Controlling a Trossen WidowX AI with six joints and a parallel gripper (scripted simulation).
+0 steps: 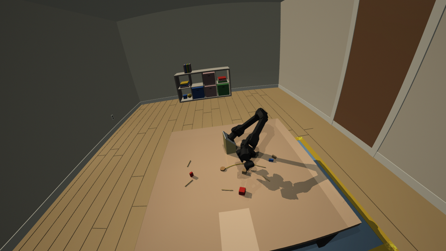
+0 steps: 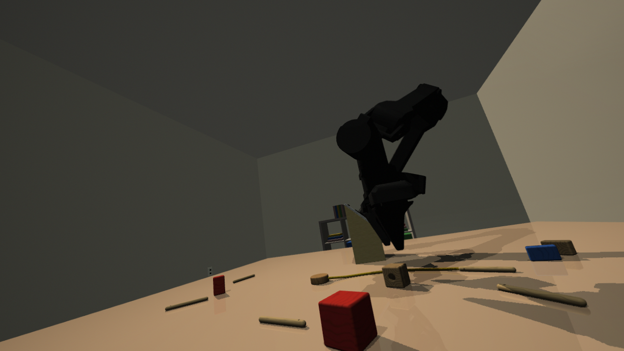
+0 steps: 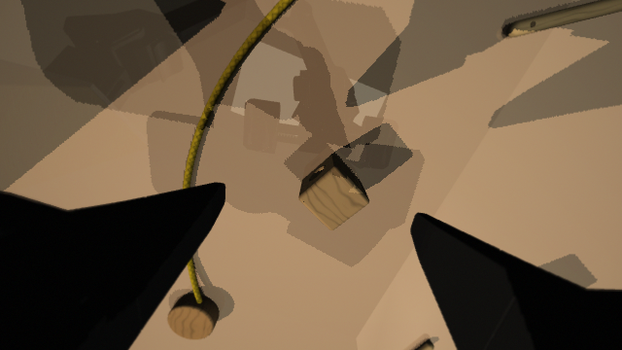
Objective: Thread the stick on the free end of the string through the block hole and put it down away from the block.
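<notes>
The wooden block lies 1 cm ahead of my gripper tip, 1 cm to the right of it and 4 cm below it. Round my gripper tip: thin wooden stick: 4 cm behind, 12 cm to the left, 5 cm below; then big red cube: 19 cm ahead, 5 cm to the right, 4 cm below; then round wooden button: 4 cm behind, 17 cm to the right, 5 cm below.
</notes>
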